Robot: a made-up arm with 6 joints.
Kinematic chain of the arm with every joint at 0, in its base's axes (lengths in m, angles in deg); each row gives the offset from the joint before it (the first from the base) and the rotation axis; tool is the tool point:
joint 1: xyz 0 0 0.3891 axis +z
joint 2: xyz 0 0 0 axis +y
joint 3: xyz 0 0 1.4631 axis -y
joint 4: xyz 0 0 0 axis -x
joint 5: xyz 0.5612 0 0 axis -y
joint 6: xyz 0 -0.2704 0 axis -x
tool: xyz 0 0 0
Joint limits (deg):
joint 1: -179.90..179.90
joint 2: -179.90..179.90
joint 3: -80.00..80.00
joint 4: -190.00..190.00
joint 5: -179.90..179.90
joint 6: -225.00..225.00
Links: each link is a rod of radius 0.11 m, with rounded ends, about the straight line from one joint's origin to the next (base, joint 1, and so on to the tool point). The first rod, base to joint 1, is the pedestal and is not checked.
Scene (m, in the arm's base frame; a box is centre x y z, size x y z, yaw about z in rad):
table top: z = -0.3
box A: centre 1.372 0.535 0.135 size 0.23 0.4 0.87 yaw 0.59
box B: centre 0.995 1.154 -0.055 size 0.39 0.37 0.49 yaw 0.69
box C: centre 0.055 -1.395 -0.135 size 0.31 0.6 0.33 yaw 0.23
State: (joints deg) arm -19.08 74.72 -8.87 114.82 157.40 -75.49
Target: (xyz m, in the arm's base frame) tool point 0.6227 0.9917 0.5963
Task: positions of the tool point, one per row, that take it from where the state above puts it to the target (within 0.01 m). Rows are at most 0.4 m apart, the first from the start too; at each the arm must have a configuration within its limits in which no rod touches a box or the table.
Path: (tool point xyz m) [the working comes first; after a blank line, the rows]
Joints at the target: 48.00 57.23 -58.11 137.98 157.40 -75.49
Straight joint move there: touches box A.

1: 1.5569 -0.3608 0.6053
2: 1.3668 -0.2468 0.9181
3: 1.1042 -0.1199 1.1625
4: 0.7871 0.0107 1.3235
5: 0.8865 0.1730 1.2031
6: 0.9282 0.3771 1.0671
7: 0.8988 0.5995 0.9184
8: 0.7949 0.8133 0.7604
9: 0.6227 0.9917 0.5964

